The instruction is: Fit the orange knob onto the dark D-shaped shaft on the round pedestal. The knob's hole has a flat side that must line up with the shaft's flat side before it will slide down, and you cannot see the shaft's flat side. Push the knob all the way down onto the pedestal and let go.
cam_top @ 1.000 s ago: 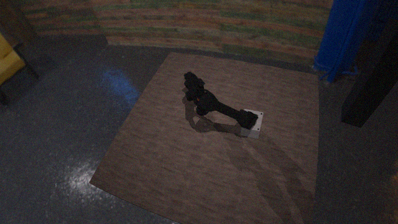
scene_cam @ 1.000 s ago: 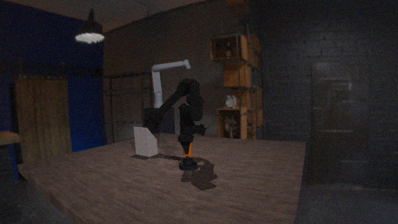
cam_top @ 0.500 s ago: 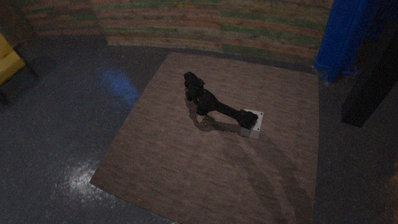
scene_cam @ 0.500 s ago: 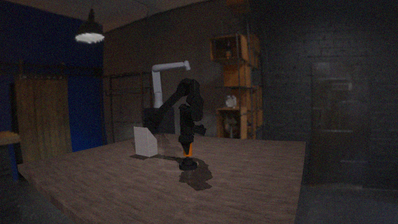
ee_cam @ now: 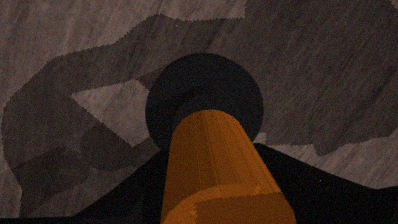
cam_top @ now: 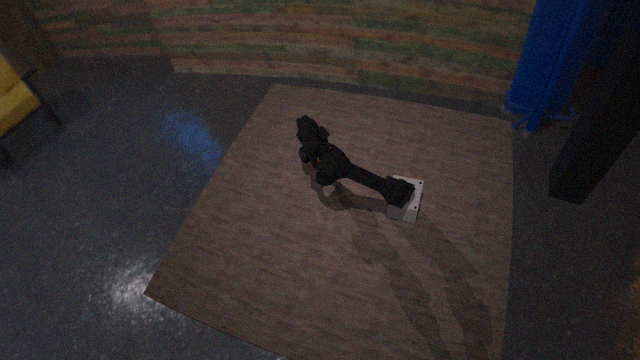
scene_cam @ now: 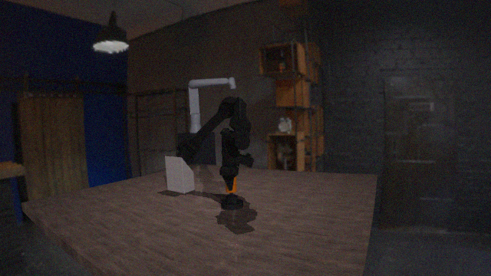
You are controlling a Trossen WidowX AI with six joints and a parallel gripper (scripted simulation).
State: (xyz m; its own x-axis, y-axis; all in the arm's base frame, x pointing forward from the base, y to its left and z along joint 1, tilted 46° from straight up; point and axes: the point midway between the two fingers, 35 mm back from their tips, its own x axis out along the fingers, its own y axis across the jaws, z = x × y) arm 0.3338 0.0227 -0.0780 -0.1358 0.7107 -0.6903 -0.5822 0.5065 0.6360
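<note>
The orange knob lies 2 cm above my gripper tip. The rest, counted from my gripper tip: dark round pedestal (4 cm below).
</note>
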